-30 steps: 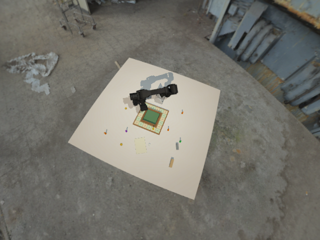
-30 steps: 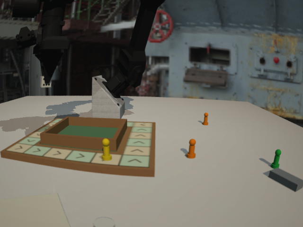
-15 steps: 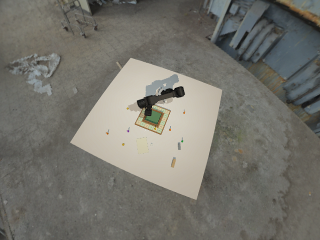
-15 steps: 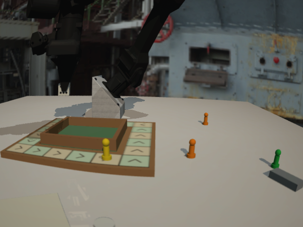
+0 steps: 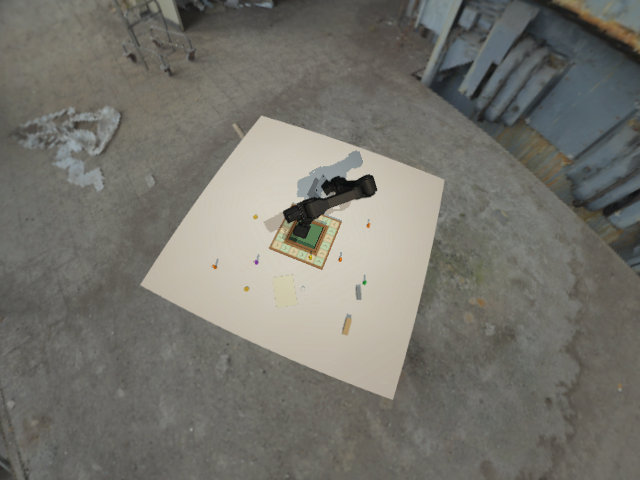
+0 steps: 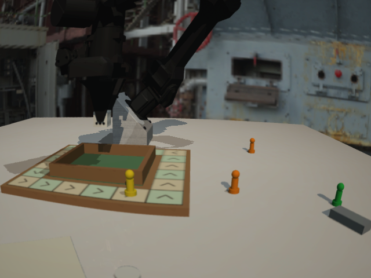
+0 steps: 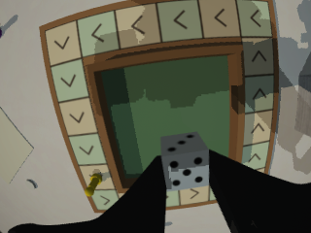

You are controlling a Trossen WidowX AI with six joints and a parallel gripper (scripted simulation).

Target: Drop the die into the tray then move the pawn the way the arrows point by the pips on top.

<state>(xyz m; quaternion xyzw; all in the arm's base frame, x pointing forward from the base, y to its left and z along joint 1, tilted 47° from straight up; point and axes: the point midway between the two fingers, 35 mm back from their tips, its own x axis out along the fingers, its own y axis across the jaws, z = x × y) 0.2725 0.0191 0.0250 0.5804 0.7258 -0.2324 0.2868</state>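
My gripper tip is 100 mm short of the yellow pawn, 80 mm to the right of it and 60 mm above it. Also, from my gripper tip: pale card (300 mm ahead, 60 mm to the left, 90 mm below); green tray floor (80 mm below); white die (right at my gripper tip).
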